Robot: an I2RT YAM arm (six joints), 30 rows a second.
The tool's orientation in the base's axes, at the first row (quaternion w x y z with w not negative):
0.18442 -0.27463 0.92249 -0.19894
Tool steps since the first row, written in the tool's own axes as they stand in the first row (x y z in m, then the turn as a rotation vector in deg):
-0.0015 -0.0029 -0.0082 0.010 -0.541 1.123
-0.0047 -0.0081 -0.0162 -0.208 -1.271 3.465
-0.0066 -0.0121 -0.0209 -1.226 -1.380 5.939
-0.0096 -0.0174 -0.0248 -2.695 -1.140 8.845
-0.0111 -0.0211 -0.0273 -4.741 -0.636 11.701
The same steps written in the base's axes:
-0.0013 0.0008 0.0087 0.731 -0.721 -0.707
-0.0001 0.0008 0.0187 2.271 -1.779 -2.312
0.0010 0.0001 0.0250 4.225 -1.930 -4.135
0.0039 -0.0012 0.0315 6.575 -1.665 -6.387
0.0055 -0.0026 0.0357 9.239 -0.849 -8.586

